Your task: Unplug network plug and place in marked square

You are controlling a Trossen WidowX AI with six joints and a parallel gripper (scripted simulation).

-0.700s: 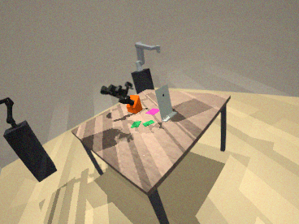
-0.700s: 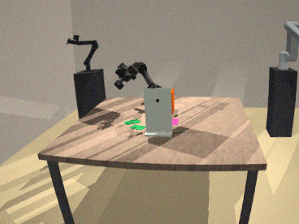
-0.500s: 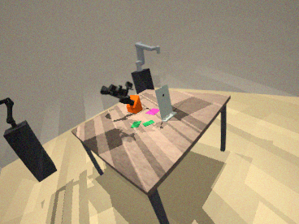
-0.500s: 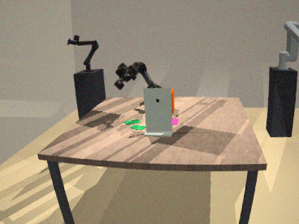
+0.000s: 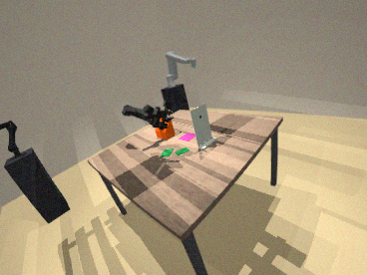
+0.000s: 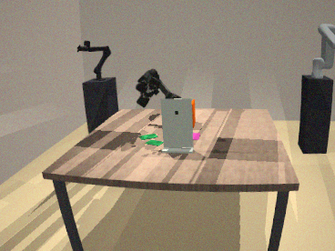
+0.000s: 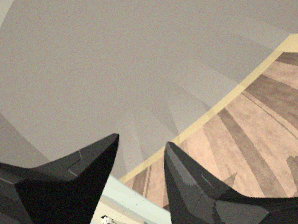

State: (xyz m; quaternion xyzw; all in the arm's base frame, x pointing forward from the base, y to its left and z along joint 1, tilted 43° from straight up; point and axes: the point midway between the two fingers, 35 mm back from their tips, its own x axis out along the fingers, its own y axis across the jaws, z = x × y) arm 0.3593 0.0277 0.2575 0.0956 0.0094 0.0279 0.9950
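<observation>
My gripper tip is now 180 mm to the right of the pale plug, 90 mm above it and 40 mm short of it. Round my gripper tip: upright panel 180 mm to the left, 170 mm below, 60 mm ahead; then magenta square 300 mm below, 220 mm to the left, 170 mm behind.
</observation>
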